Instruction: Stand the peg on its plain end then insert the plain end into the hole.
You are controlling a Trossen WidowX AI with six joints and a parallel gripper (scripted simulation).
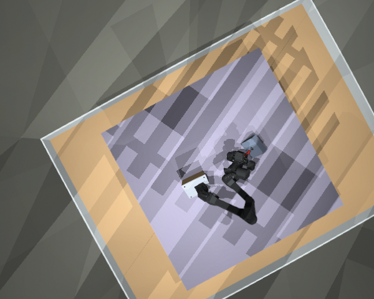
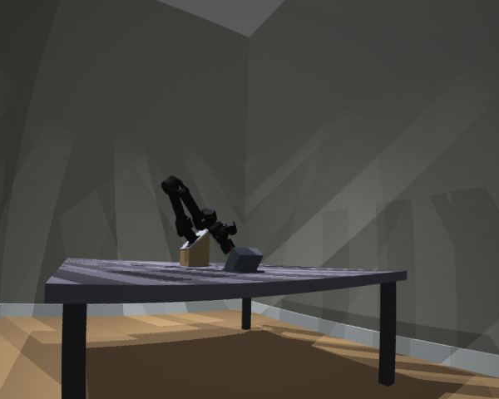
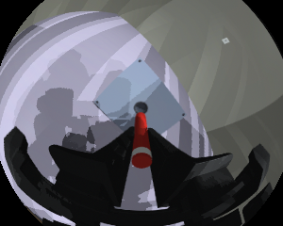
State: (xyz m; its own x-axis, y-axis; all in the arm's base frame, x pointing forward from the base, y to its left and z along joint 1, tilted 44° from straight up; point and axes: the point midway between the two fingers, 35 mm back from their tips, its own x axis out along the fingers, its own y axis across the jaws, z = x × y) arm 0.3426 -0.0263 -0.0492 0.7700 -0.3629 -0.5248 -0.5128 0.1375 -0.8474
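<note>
The sloped panel lies 80 mm ahead of my gripper tip, 10 mm to the left of it and 60 mm below it. The rest, counted from my gripper tip: red peg 10 mm behind, 10 mm above.
</note>
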